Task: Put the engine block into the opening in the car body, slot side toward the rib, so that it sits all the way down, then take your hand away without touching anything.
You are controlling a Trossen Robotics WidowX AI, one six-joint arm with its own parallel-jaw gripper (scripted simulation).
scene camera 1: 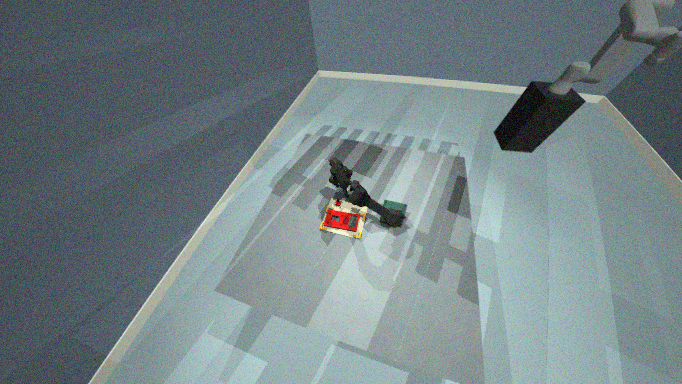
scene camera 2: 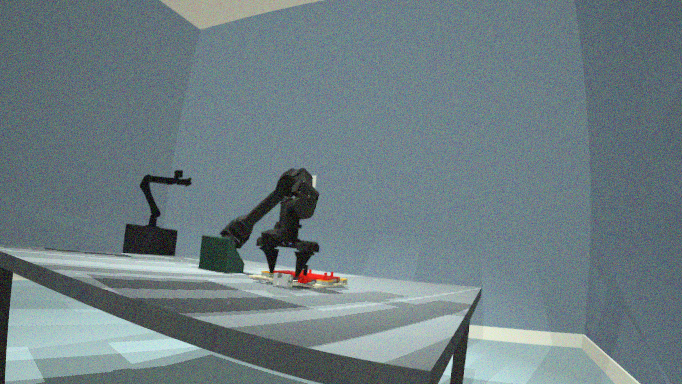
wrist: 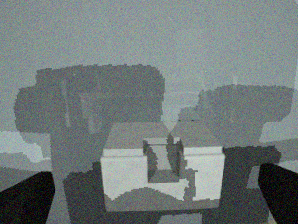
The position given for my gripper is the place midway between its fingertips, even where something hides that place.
My gripper [scene camera 2: 283, 274] is open, holding nothing. Also in view: a grey engine block [wrist: 154, 164].
My gripper shows as well in the wrist view [wrist: 158, 178].
